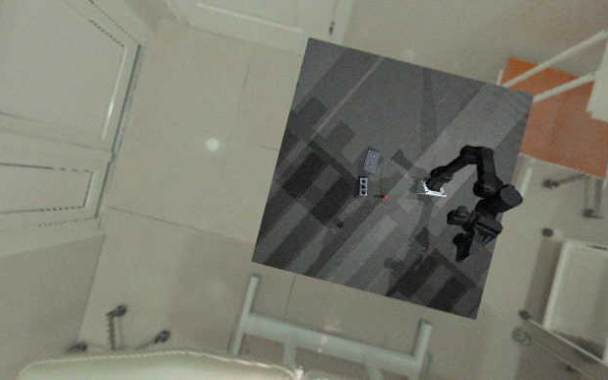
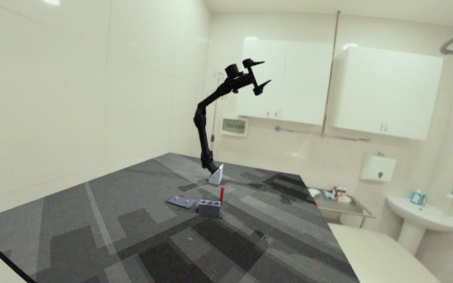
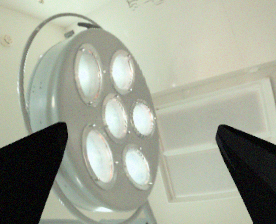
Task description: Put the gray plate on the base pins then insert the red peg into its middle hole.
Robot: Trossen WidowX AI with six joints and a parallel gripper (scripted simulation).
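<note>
The gray plate lies 17 cm ahead of my gripper tip, 18 cm to the right of it and 65 cm below it. From my gripper tip the other things lie so: base (14 cm ahead, 33 cm to the right, 67 cm below); red peg (5 cm ahead, 15 cm to the right, 64 cm below).
</note>
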